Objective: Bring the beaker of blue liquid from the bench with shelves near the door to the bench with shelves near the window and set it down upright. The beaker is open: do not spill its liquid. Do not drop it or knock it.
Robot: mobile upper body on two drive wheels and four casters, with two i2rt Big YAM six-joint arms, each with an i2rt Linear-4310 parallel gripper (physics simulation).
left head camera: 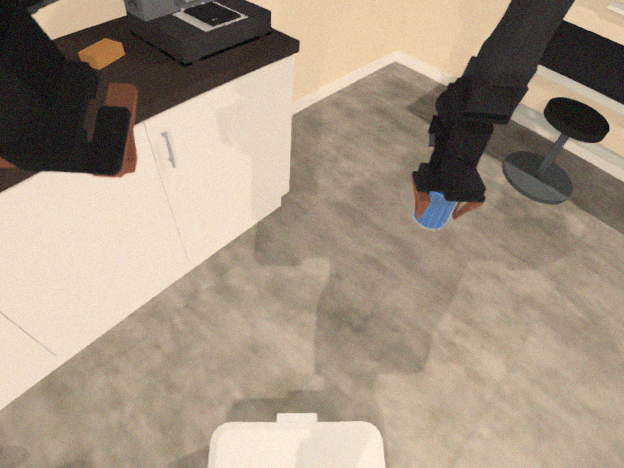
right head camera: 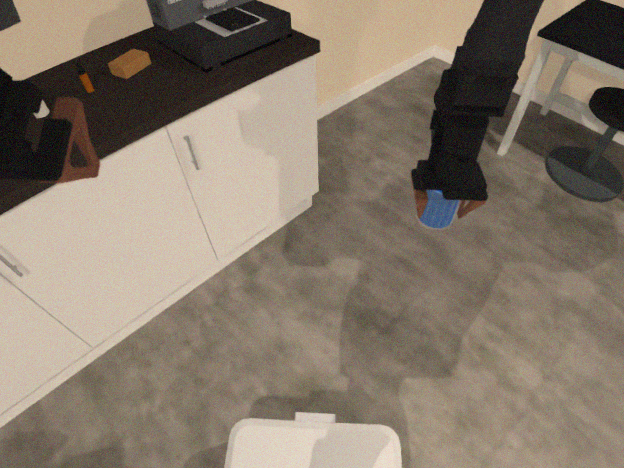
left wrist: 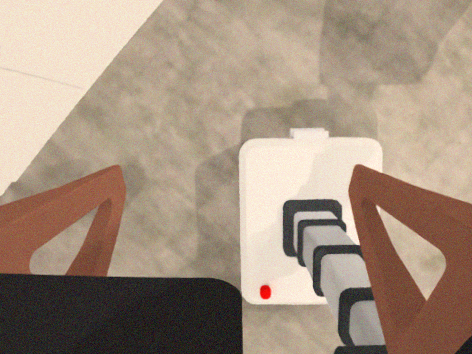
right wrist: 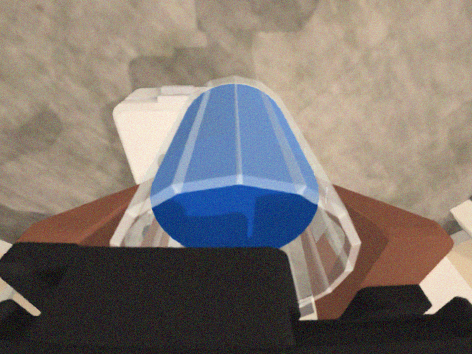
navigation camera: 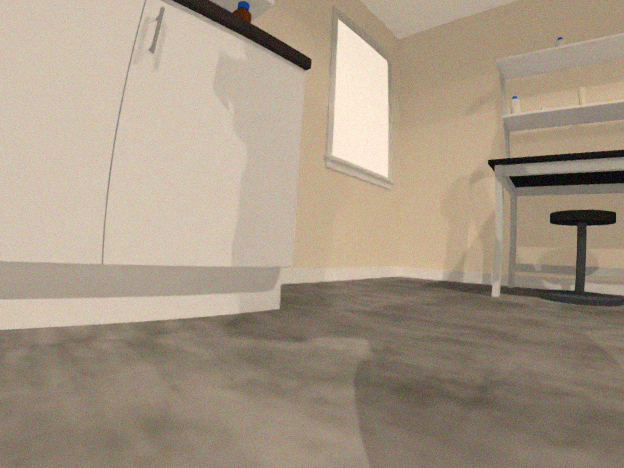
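The open clear beaker with blue liquid [left head camera: 434,212] [right head camera: 439,211] [right wrist: 237,140] is between the fingers of my right gripper [left head camera: 436,216] [right head camera: 441,216], held above the floor. It looks roughly upright, with the liquid inside; my gripper's body hides part of its rim in the right wrist view. My left gripper [left wrist: 237,178] is open and empty, off to the left near the counter. A bench with shelves [navigation camera: 559,160] stands at the right in the navigation view, with a window [navigation camera: 358,100] on the adjoining wall. That bench's black top [right head camera: 579,30] shows at the upper right in the right head view.
A white cabinet [left head camera: 221,166] [right head camera: 246,166] [navigation camera: 201,151] with a dark counter top stands at the left. It bears a dark machine [left head camera: 201,37] [right head camera: 221,42] and an orange block [left head camera: 102,53] [right head camera: 129,63]. A black stool [left head camera: 575,119] [navigation camera: 582,217] stands at the bench.
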